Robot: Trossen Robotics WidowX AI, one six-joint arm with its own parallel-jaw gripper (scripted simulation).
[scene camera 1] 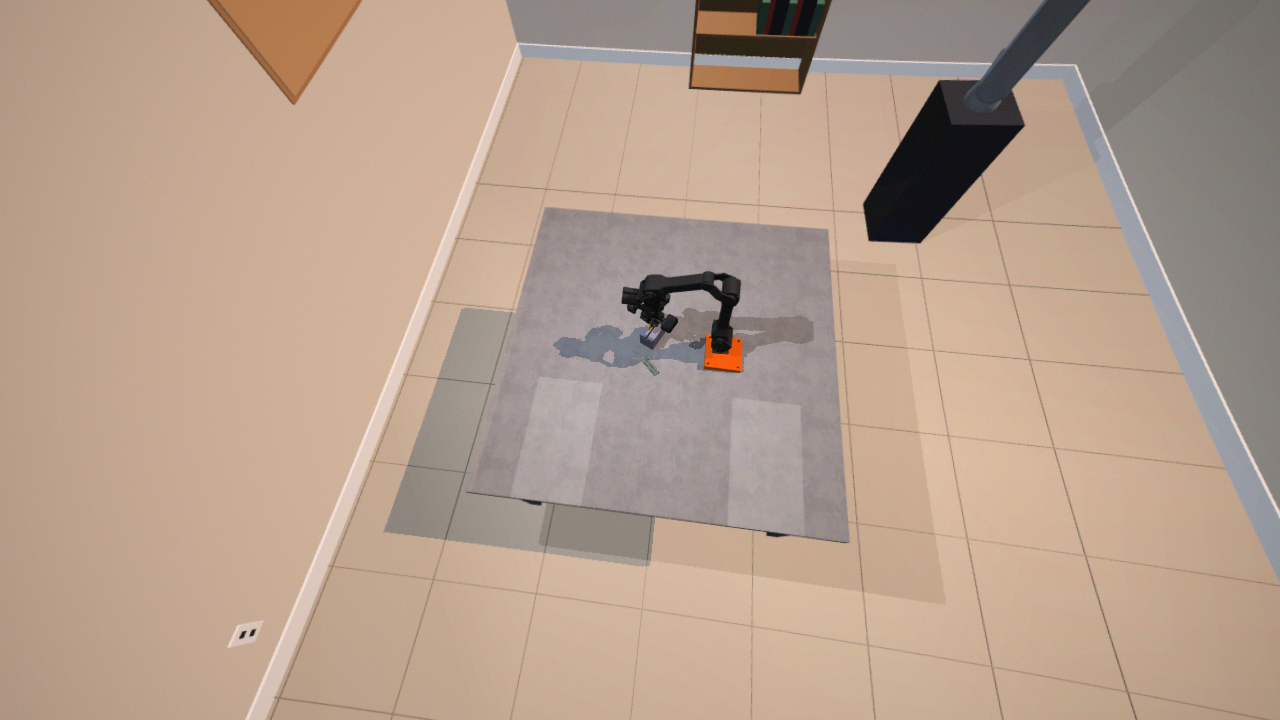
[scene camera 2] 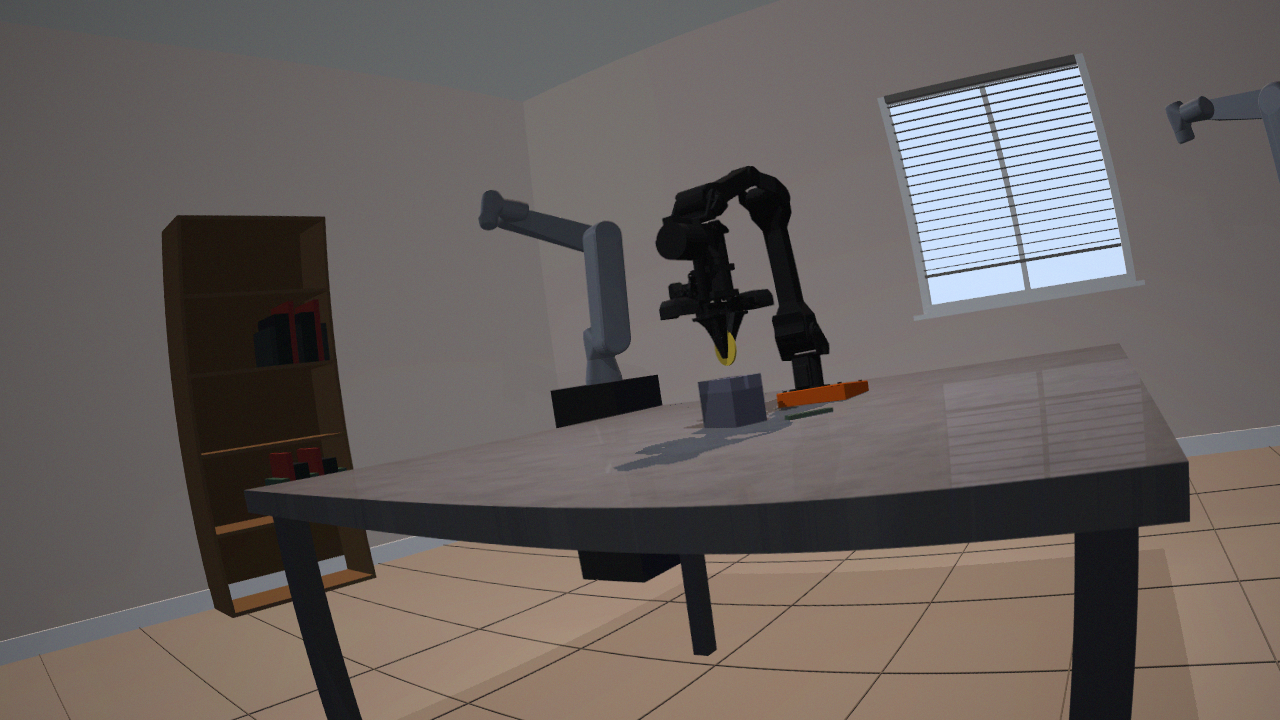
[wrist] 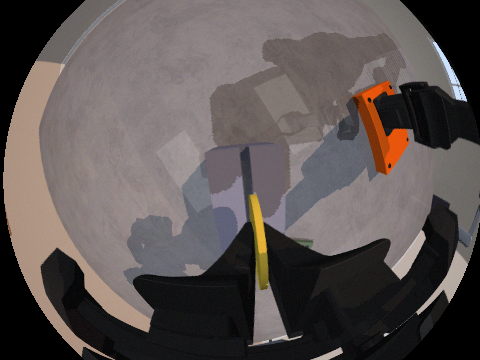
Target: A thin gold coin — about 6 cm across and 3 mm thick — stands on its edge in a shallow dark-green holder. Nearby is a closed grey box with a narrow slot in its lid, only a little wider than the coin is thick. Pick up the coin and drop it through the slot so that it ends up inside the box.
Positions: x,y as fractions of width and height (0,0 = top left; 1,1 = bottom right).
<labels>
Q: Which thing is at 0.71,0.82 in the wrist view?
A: My gripper.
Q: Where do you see a gold coin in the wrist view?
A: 0.54,0.73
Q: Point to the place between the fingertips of my gripper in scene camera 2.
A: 0.57,0.50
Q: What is my gripper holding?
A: A gold coin.
</labels>
